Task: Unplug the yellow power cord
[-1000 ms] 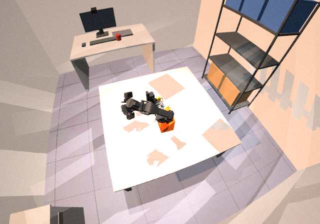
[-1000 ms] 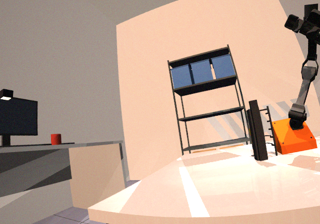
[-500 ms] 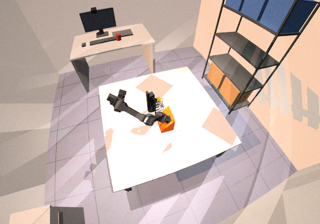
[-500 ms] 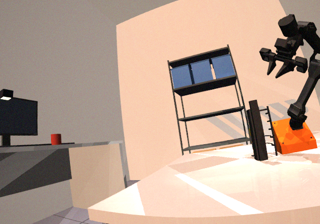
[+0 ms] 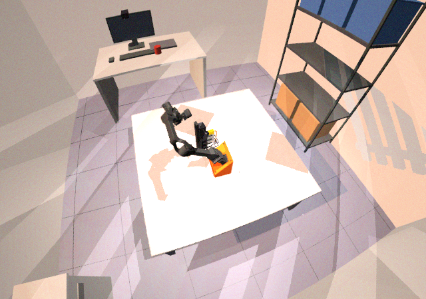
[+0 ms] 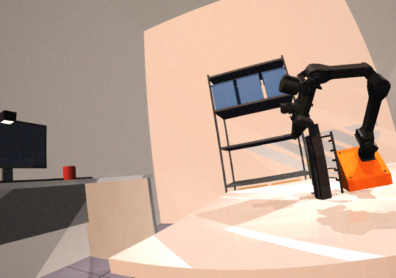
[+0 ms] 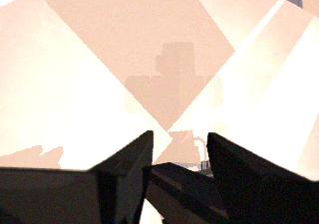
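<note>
My gripper tip is 18 cm to the left of the yellow plug, 11 cm above it and 7 cm past it.
</note>
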